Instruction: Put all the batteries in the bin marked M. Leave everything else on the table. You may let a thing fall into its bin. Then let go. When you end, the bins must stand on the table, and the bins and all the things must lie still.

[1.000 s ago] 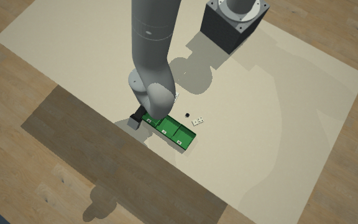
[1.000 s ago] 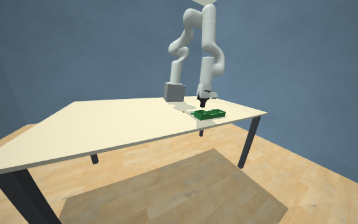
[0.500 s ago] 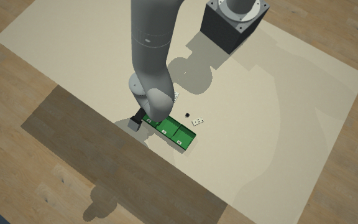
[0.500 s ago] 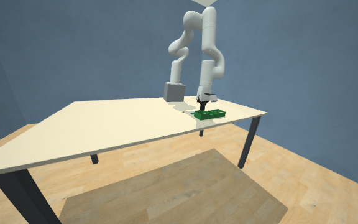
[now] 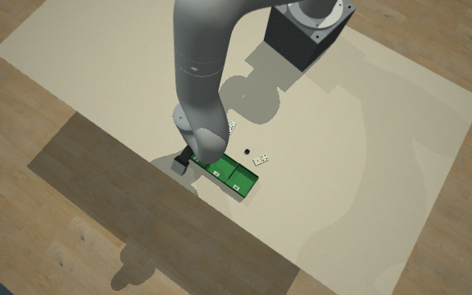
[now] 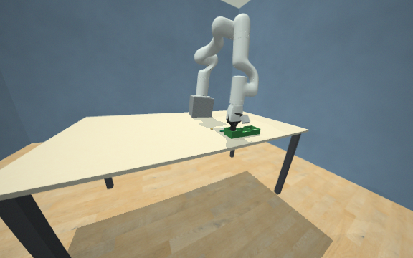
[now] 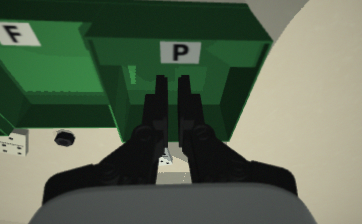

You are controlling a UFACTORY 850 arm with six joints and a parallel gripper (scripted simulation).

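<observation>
Right now the row of green bins is 10 mm behind my hand, 80 mm to the left of it and 20 mm below it. From my hand the other things lie so: white domino 130 mm behind, 10 mm to the right, 40 mm below; then green AA battery 70 mm behind, 40 mm to the right, 40 mm below; then small black piece 110 mm behind, 100 mm to the left, 40 mm below.
</observation>
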